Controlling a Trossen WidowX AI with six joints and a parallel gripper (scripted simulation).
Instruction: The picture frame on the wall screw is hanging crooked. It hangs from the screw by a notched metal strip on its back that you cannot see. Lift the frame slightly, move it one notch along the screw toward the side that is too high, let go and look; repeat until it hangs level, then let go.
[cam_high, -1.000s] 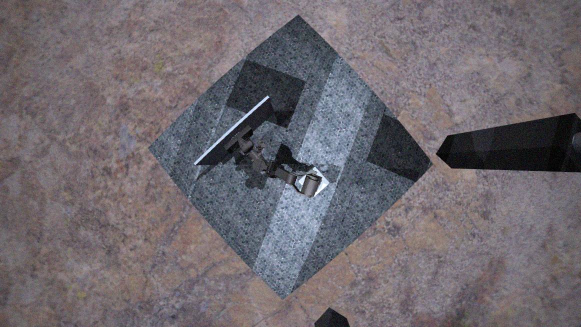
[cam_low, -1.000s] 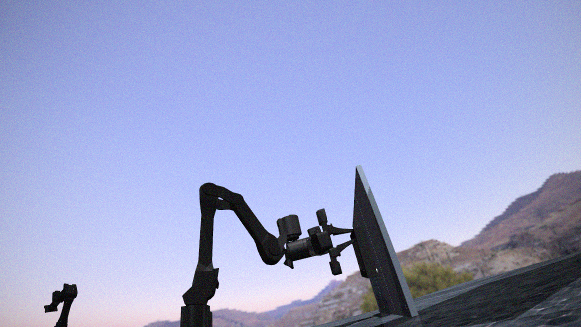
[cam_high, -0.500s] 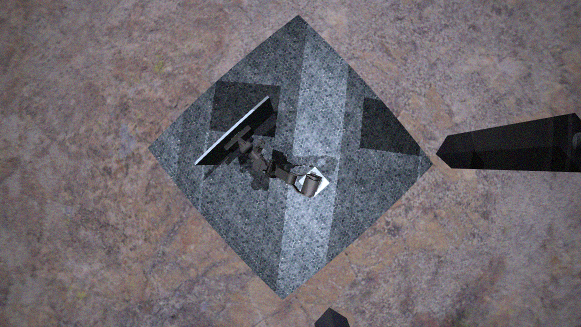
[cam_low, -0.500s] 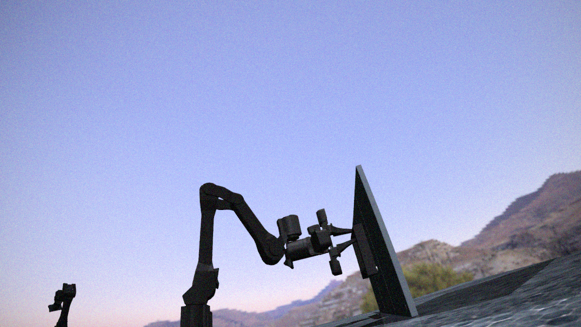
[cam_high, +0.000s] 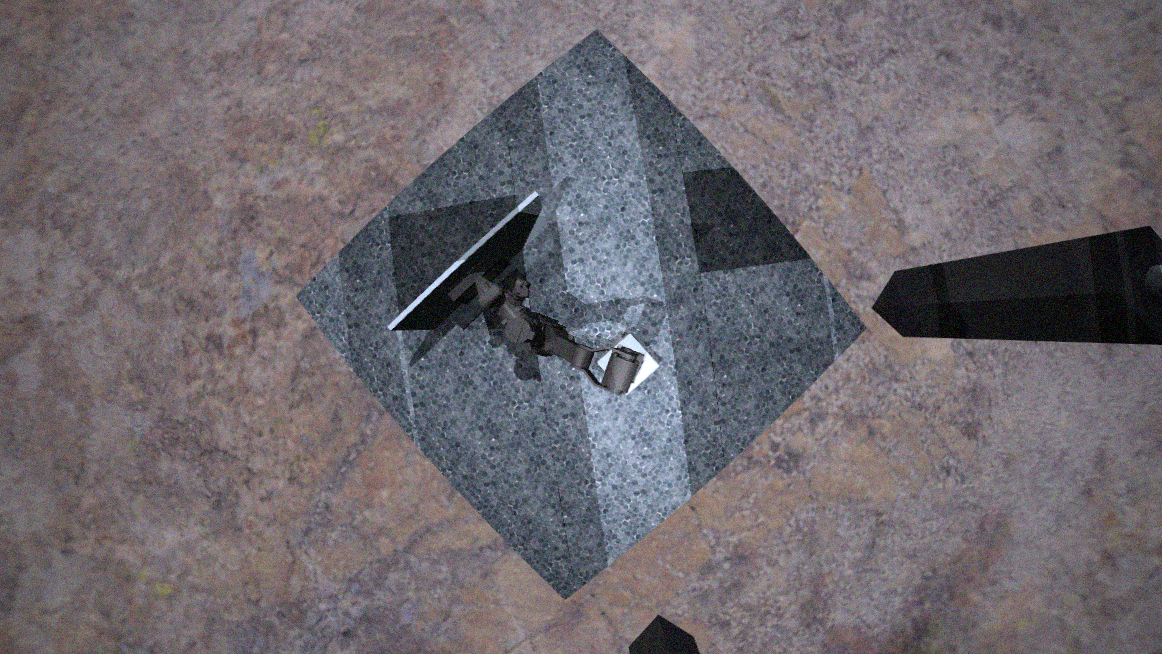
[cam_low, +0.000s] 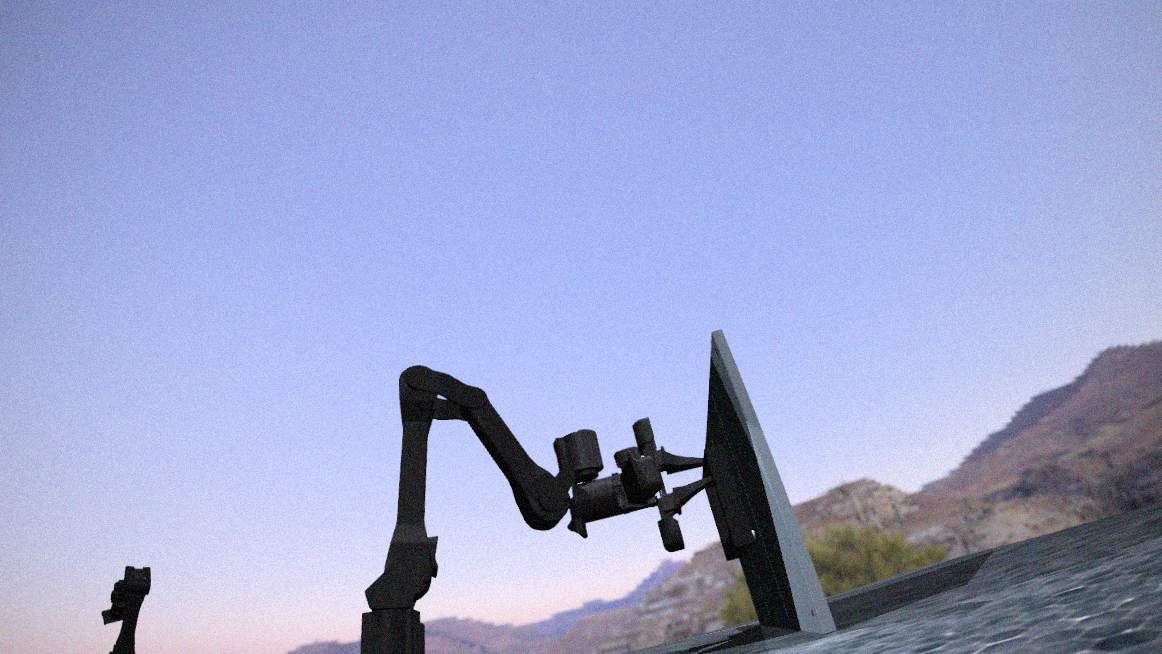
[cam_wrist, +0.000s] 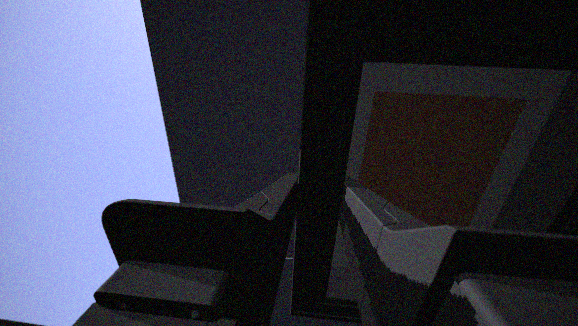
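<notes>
The picture frame lies 5 cm below my gripper tip. Round my gripper tip: wall panel: 1 cm ahead, 1 cm to the right, 7 cm below.
</notes>
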